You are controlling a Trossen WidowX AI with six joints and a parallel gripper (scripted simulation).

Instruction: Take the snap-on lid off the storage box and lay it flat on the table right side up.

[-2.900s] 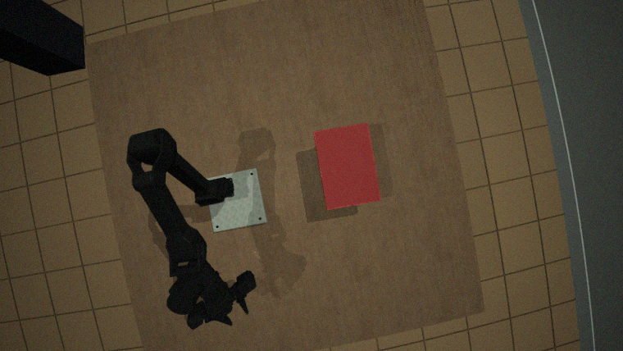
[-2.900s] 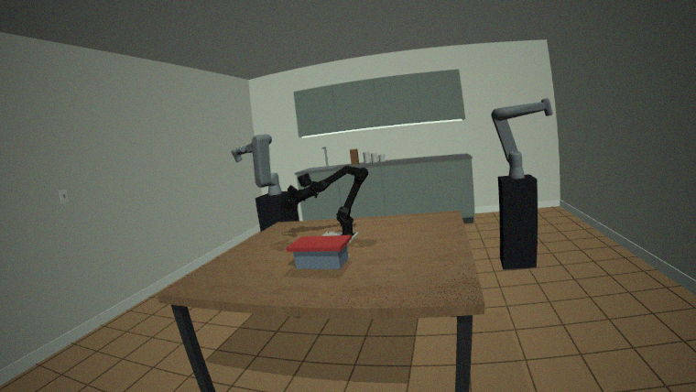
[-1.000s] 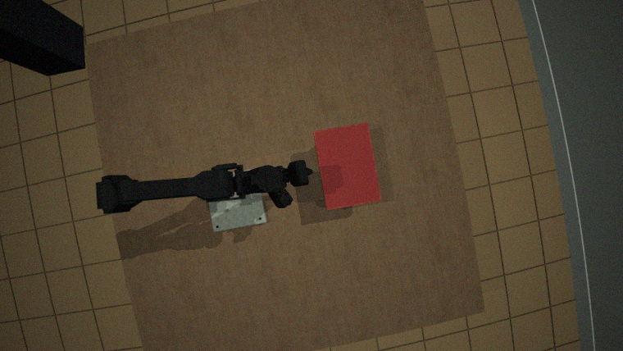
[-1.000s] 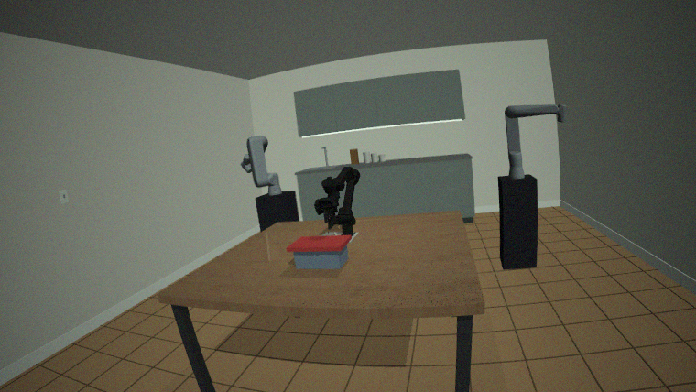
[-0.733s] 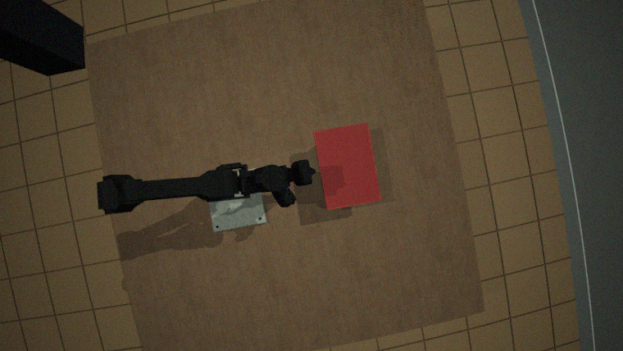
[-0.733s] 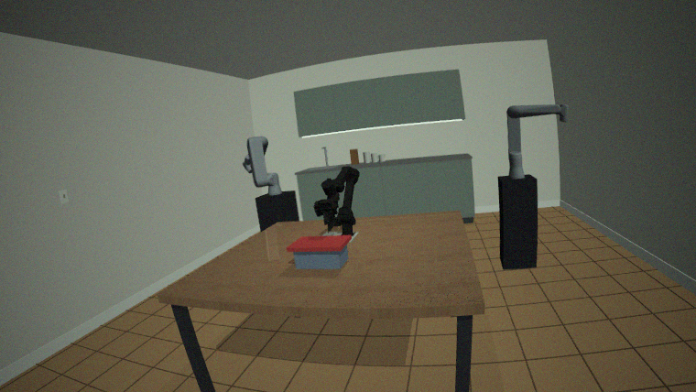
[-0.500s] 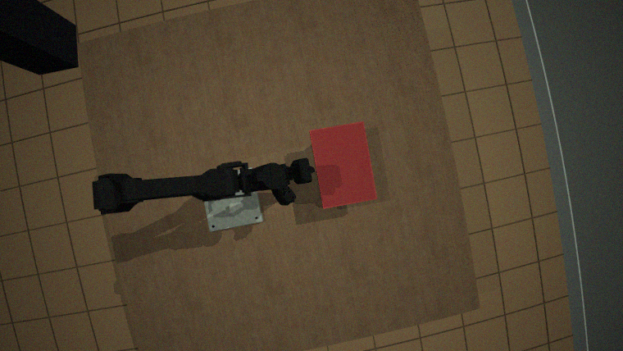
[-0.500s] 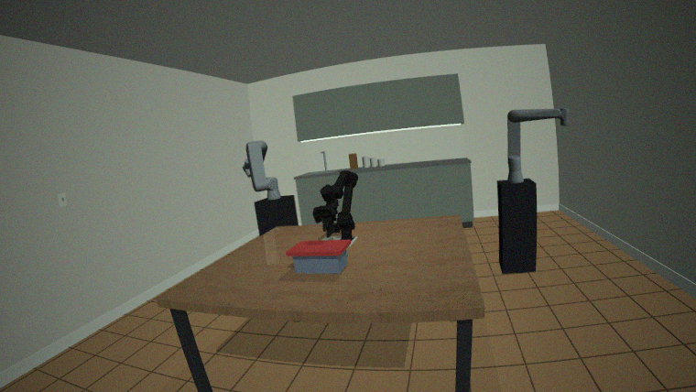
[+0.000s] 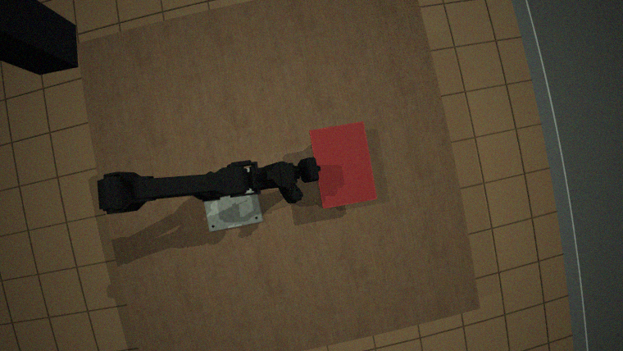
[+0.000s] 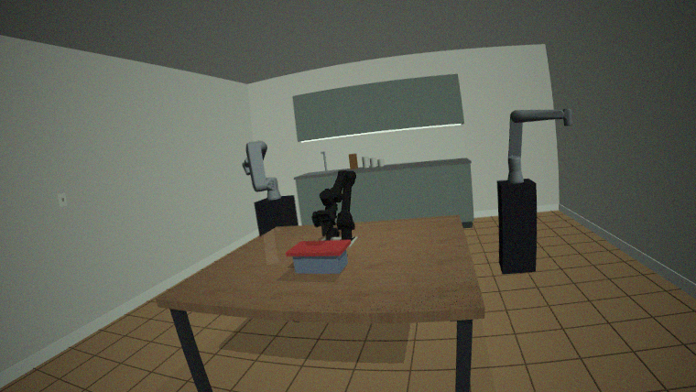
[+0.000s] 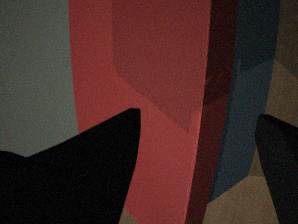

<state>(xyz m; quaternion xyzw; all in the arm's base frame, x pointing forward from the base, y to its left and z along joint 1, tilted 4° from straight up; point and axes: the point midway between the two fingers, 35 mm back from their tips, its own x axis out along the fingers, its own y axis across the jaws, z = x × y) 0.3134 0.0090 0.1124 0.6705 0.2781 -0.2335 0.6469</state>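
Right now my gripper tip is 9 cm short of the red lid and 1 cm above it. The rest, counted from my gripper tip: storage box (9 cm ahead, 6 cm below).
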